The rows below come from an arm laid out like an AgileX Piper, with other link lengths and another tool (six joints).
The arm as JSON. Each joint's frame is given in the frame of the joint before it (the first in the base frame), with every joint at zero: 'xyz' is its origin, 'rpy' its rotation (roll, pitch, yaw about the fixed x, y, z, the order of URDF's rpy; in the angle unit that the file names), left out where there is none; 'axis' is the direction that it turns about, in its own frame. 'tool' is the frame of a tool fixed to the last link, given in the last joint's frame.
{
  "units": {
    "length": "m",
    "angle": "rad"
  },
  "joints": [
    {
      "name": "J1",
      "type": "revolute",
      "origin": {
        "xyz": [
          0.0,
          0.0,
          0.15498
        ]
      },
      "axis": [
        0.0,
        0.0,
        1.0
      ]
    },
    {
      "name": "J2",
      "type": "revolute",
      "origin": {
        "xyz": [
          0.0,
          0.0,
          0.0
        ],
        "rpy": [
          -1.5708,
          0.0,
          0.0
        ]
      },
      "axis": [
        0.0,
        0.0,
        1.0
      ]
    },
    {
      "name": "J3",
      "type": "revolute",
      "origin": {
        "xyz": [
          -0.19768,
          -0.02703,
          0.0
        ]
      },
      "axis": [
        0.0,
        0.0,
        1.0
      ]
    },
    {
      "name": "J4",
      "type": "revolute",
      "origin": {
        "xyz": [
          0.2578,
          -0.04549,
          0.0
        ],
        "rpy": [
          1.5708,
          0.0,
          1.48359
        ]
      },
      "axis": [
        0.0,
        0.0,
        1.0
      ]
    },
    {
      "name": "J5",
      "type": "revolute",
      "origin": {
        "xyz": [
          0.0,
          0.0,
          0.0
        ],
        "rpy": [
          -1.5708,
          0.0,
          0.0
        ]
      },
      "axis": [
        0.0,
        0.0,
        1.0
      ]
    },
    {
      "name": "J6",
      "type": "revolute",
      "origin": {
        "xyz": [
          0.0,
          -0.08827,
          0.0
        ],
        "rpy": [
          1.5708,
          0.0,
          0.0
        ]
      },
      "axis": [
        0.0,
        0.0,
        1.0
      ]
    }
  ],
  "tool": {
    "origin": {
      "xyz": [
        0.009,
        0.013,
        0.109
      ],
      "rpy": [
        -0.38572,
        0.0,
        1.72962
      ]
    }
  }
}
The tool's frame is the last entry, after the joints.
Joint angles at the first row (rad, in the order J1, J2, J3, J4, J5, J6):
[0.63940, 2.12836, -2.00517, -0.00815, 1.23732, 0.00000]
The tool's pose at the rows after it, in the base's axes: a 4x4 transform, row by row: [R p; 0 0 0 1], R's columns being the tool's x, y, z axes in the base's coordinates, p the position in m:
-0.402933 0.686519 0.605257 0.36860; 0.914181 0.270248 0.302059 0.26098; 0.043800 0.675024 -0.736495 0.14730; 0 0 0 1
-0.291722 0.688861 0.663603 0.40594; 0.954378 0.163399 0.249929 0.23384; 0.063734 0.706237 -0.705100 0.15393; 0 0 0 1
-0.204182 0.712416 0.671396 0.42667; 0.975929 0.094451 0.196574 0.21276; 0.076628 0.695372 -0.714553 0.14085; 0 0 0 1
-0.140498 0.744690 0.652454 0.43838; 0.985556 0.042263 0.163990 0.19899; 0.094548 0.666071 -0.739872 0.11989; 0 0 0 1
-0.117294 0.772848 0.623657 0.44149; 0.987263 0.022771 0.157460 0.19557; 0.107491 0.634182 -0.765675 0.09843; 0 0 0 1
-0.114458 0.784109 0.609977 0.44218; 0.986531 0.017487 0.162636 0.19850; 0.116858 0.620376 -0.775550 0.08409; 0 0 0 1
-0.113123 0.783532 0.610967 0.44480; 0.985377 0.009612 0.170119 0.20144; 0.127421 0.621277 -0.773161 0.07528; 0 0 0 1
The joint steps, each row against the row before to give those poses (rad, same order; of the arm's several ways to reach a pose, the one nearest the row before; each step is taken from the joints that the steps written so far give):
[-0.04275, 0.01812, -0.07859, -0.01572, 0.00000, 0.03431]
[-0.09331, 0.06414, -0.11076, -0.00001, 0.00000, 0.02970]
[-0.06183, 0.07099, -0.06252, 0.00407, 0.00335, 0.03013]
[-0.04435, 0.07525, -0.04634, 0.01981, 0.00444, 0.01921]
[-0.01785, 0.06156, -0.02437, 0.02246, -0.00088, 0.00177]
[-0.00010, 0.03530, -0.00499, 0.01351, -0.01640, 0.00000]
[0.00001, 0.02267, -0.00201, 0.00975, -0.02558, 0.00001]

